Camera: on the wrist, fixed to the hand. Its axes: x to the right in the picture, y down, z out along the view.
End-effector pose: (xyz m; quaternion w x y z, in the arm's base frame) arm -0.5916 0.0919 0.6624 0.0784 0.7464 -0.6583 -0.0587
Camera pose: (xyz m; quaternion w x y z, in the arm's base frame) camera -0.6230 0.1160 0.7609 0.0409 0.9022 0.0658 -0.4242
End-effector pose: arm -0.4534 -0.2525 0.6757 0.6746 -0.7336 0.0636 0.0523
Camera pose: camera -0.4878 -0.3470 0.6417 0.3158 -0.6774 -0.6214 -0.2348
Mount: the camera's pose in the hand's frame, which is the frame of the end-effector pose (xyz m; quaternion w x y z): -0.0263 0.0468 -0.0916 0.6582 -0.2429 -0.2316 -0.6739
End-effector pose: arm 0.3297 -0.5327 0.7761 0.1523 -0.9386 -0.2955 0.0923
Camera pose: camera 0.3572 -0.6057 0.8481 0.1340 0.4343 0.8847 -0.1037
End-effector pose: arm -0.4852 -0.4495 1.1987 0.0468 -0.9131 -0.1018 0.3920
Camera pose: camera -0.4294 -0.5015 1.2726 0.0496 -0.4530 -0.7884 0.4132
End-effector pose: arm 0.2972 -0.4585 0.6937 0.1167 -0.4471 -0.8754 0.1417
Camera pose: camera 0.3777 -0.4406 0.7606 0.1390 -0.3001 0.9390 0.0945
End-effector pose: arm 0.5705 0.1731 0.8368 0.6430 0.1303 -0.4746 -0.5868
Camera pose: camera 0.6736 0.1735 0.8115 0.0505 -0.1135 0.2310 0.9650
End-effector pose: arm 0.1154 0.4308 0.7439 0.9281 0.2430 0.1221 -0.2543
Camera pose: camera 0.1087 0.5239 0.6933 0.5268 -0.2067 0.0909 -0.8194
